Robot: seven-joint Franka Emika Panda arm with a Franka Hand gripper.
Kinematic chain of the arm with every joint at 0, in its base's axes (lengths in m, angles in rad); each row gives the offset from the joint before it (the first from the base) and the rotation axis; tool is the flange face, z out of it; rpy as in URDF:
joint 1: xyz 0 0 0.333 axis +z
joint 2: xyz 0 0 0 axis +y
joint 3: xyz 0 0 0.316 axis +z
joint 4: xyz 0.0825 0 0 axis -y
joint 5: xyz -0.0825 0 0.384 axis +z
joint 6: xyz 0 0 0 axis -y
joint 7: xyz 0.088 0 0 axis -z
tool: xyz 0 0 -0.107 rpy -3.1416 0 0
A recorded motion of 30 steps. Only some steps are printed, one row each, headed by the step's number.
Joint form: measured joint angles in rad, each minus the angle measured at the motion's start. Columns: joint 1, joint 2, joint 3, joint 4, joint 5, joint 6, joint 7.
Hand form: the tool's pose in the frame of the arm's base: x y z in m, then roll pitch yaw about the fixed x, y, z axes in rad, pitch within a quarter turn. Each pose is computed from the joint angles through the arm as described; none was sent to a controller.
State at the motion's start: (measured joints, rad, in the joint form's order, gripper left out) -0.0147 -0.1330 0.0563 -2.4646 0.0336 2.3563 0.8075
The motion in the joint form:
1: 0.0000 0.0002 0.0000 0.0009 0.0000 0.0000 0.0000
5: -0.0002 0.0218 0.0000 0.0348 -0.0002 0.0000 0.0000
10: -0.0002 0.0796 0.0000 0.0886 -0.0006 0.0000 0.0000
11: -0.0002 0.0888 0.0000 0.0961 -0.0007 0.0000 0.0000
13: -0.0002 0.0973 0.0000 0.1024 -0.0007 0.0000 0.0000
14: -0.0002 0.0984 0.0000 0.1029 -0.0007 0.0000 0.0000
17: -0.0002 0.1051 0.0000 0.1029 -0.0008 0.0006 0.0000
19: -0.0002 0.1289 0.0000 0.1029 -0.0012 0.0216 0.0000
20: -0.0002 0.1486 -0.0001 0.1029 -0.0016 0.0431 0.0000
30: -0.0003 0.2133 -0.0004 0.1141 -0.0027 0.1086 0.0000
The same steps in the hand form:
1: 0.4654 0.0197 0.3475 -3.1118 -0.0051 -0.7898
5: 0.4761 0.0201 0.3519 -3.1020 -0.0127 -0.7898
10: 0.4935 0.0209 0.3469 -3.1029 -0.0078 -0.7892
11: 0.4959 0.0210 0.3456 -3.1038 -0.0064 -0.7891
13: 0.4979 0.0211 0.3441 -3.1051 -0.0046 -0.7891
14: 0.4981 0.0211 0.3438 -3.1055 -0.0041 -0.7891
17: 0.4982 0.0211 0.3405 -3.1098 0.0002 -0.7890
19: 0.5005 0.0211 0.3305 -3.1115 0.0025 -0.7892
20: 0.5026 0.0210 0.3226 -3.1099 0.0015 -0.7895
30: 0.5118 0.0209 0.3003 -3.1001 -0.0056 -0.7907

